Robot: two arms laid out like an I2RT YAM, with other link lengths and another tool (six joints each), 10 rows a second.
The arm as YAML. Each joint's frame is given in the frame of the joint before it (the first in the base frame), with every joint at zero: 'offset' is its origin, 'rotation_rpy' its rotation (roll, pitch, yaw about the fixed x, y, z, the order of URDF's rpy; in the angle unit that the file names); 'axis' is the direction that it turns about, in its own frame. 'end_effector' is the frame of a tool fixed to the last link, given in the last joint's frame.
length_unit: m
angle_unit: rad
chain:
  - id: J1
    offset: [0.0, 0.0, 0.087]
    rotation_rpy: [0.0, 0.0, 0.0]
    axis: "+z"
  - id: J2
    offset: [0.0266, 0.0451, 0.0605]
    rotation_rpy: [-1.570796, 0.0, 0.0]
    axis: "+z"
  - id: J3
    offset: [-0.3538, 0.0, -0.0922]
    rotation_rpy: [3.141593, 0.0, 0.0]
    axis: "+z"
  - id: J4
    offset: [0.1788, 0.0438, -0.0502]
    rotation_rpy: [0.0, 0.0, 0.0]
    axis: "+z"
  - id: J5
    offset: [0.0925, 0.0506, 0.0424]
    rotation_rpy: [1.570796, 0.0, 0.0]
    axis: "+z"
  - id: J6
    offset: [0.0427, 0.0, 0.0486]
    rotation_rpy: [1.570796, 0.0, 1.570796]
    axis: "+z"
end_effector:
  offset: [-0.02, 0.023, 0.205]
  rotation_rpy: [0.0, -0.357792, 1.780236]
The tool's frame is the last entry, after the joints.
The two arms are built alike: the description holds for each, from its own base.
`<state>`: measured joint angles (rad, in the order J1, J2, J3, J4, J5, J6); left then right.
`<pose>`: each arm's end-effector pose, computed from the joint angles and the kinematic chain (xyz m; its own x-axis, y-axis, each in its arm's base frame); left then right.
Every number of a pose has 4 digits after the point.
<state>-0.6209 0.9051 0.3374 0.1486 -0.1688 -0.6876 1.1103 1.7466 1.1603 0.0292 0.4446 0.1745</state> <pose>0.2281 -0.1593 0.2036 -0.1779 -0.3228 -0.9296 0.2461 0.9001 -0.3596 0.3468 0.4191 0.2463 -0.1767 0.0176 -0.9841 -0.5114 0.8526 0.1071</pose>
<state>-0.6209 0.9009 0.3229 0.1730 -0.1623 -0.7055 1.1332 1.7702 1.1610 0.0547 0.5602 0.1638</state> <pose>0.2276 -0.1615 0.2049 -0.1748 -0.3463 -0.9217 0.2461 0.8910 -0.3815 0.3601 0.4132 0.2473 -0.1159 -0.0040 -0.9933 -0.4549 0.8892 0.0495</pose>
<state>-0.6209 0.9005 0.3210 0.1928 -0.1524 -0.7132 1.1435 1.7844 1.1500 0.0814 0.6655 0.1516</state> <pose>0.2285 -0.1654 0.2099 -0.1682 -0.3638 -0.9162 0.2554 0.8816 -0.3969 0.3734 0.4002 0.2490 -0.0616 -0.0291 -0.9977 -0.3891 0.9212 -0.0028</pose>
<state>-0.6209 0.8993 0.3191 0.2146 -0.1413 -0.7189 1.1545 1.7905 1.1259 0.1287 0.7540 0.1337</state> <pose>0.2294 -0.1696 0.2158 -0.1600 -0.3810 -0.9106 0.2676 0.8712 -0.4115 0.3822 0.3892 0.2540 -0.0092 -0.0456 -0.9989 -0.3342 0.9416 -0.0399</pose>
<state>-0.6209 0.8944 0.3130 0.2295 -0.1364 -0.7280 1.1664 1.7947 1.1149 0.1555 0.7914 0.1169</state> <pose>0.2292 -0.1713 0.2186 -0.1548 -0.3962 -0.9050 0.2715 0.8637 -0.4246 0.3831 0.3877 0.2566 0.0168 -0.0574 -0.9982 -0.3194 0.9457 -0.0598</pose>
